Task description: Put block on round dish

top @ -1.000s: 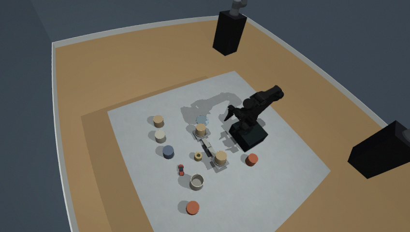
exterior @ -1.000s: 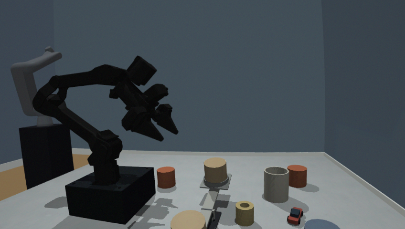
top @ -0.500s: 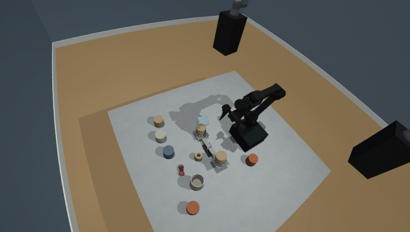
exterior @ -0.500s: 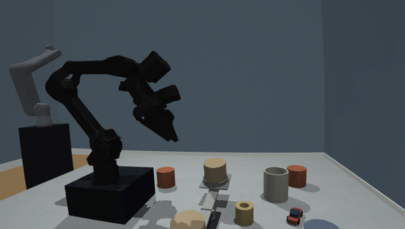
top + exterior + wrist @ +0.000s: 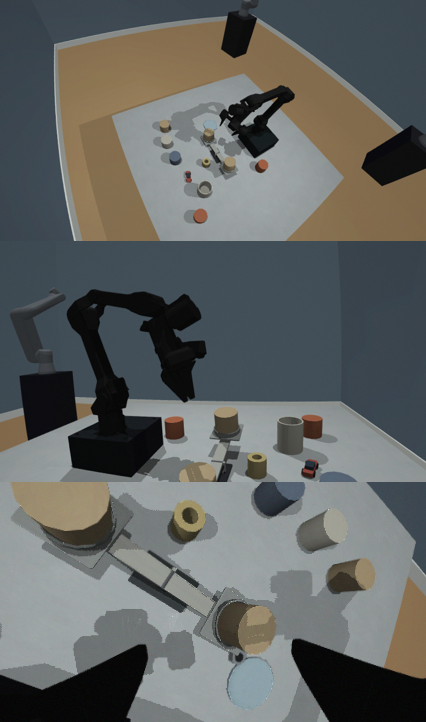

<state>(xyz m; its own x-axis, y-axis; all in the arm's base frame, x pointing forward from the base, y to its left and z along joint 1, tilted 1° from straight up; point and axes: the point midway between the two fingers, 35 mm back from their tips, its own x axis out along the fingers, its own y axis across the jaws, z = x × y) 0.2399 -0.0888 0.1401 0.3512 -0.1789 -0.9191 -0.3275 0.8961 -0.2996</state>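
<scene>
My gripper tip is now 3 cm short of the grey block, 9 cm to the left of it and 17 cm above it. Round my gripper tip: balance beam (6 cm ahead, 3 cm to the left, 17 cm below); then pale blue round dish (7 cm behind, 18 cm to the right, 21 cm below); then small grey balance (6 cm ahead, 3 cm to the left, 19 cm below).
</scene>
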